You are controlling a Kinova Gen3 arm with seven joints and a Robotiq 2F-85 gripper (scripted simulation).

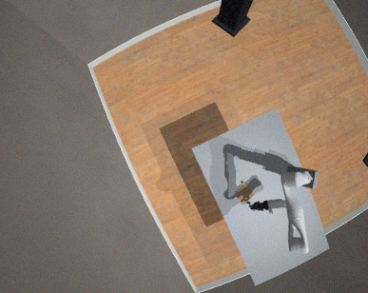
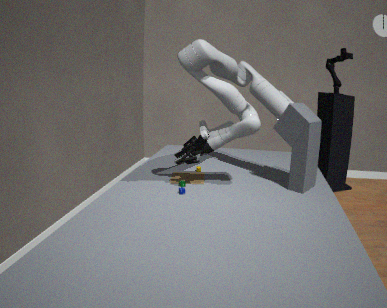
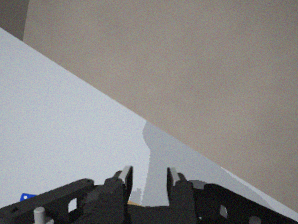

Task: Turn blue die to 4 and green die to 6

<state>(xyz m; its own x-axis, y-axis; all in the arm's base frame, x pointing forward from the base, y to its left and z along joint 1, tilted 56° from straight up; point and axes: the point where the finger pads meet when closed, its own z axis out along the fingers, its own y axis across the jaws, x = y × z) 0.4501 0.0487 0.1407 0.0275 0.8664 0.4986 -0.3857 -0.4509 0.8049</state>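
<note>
Right now the blue die is 10 cm below my hand, 9 cm to the left of it and 1 cm ahead of it. Also, from my hand: green die: 10 cm below, 2 cm to the left, 1 cm behind; tan mat: 11 cm below, 7 cm to the right, 5 cm behind; yellow die: 16 cm to the right, 11 cm behind, 10 cm below.
</note>
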